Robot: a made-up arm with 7 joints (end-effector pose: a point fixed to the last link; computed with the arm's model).
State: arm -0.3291 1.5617 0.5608 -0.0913 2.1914 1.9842 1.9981
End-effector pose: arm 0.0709 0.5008 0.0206 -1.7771 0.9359 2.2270
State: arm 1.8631 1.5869 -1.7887 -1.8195 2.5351 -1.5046 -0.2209
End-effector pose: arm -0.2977 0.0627 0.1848 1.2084 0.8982 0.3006
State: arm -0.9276 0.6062 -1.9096 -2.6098 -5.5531 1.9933 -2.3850
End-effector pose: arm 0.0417 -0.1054 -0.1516 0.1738 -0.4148 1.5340
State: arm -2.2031 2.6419 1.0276 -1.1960 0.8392 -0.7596 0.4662
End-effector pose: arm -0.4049 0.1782 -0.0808 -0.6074 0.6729 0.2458
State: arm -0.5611 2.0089 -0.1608 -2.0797 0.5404 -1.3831 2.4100
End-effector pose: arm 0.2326 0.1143 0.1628 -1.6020 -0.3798 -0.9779
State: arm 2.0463 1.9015 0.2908 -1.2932 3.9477 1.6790 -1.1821
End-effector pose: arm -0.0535 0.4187 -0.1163 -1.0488 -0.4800 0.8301
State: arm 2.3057 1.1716 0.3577 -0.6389 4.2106 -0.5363 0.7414
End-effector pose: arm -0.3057 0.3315 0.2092 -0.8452 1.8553 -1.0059
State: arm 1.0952 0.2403 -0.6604 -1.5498 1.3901 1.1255 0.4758
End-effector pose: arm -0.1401 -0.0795 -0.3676 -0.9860 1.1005 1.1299
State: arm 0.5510 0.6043 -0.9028 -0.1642 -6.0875 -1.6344 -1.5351
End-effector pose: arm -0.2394 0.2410 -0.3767 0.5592 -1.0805 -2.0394
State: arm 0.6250 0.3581 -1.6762 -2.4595 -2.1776 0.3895 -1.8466
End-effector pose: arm -0.0661 -0.1762 -0.1217 -2.1575 0.7568 1.4857
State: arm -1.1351 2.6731 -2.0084 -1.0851 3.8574 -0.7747 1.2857
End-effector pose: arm -0.1481 0.4235 0.1107 0.3916 1.5194 -0.9971
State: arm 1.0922 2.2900 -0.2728 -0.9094 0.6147 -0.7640 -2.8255
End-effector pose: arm 0.1842 0.4412 0.0237 -0.3972 -0.6533 1.7893
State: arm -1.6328 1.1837 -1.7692 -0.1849 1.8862 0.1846 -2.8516
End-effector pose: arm 0.3717 0.3194 0.1314 1.8845 0.4546 -1.7140
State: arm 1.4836 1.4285 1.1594 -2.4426 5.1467 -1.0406 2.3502
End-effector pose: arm 0.1387 0.1805 -0.0120 -0.3052 -0.3038 -0.9503
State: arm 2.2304 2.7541 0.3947 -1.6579 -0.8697 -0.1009 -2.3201
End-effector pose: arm 0.0532 0.2172 -0.3121 0.1911 0.5076 0.8435
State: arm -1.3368 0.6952 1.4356 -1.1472 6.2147 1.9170 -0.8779
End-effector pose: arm 0.2803 0.3471 0.0911 -0.3406 -1.0187 0.0646
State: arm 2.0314 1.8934 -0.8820 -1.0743 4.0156 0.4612 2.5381
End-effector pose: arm -0.2366 0.3879 0.0900 -0.3013 1.1366 -1.1518
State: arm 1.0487 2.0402 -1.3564 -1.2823 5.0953 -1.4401 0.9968
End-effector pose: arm -0.1532 0.4114 -0.0117 -1.4534 1.3673 -0.4405
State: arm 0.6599 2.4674 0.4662 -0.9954 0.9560 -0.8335 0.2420
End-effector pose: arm 0.3408 0.2450 0.2137 0.7062 -1.8218 -1.3604
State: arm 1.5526 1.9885 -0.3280 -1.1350 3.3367 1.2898 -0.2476
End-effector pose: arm -0.0469 0.4469 -0.0818 -0.3198 0.4257 1.5125
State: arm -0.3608 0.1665 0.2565 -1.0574 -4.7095 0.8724 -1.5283
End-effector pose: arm 0.3527 0.0887 -0.2897 -0.5507 -1.3267 -0.4944
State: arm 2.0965 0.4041 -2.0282 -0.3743 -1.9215 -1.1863 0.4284
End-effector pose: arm -0.4136 -0.1494 0.2507 2.8845 0.3425 -0.0109
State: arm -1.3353 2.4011 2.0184 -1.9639 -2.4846 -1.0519 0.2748
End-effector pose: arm -0.3217 0.0649 -0.0222 2.4500 0.5945 1.7171
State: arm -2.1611 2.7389 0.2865 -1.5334 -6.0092 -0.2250 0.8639
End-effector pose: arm -0.3706 0.1111 0.1158 -1.2757 1.7329 0.1672
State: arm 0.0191 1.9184 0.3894 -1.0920 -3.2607 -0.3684 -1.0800
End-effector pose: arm 0.2198 0.3438 0.2153 0.4112 -2.1598 0.7007
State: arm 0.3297 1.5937 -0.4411 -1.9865 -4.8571 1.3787 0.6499
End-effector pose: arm 0.1758 0.2084 -0.1760 0.1183 0.5127 0.3073
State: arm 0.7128 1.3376 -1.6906 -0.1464 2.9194 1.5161 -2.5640
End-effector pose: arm -0.2041 0.4576 -0.0779 -0.7981 0.6718 -0.6049
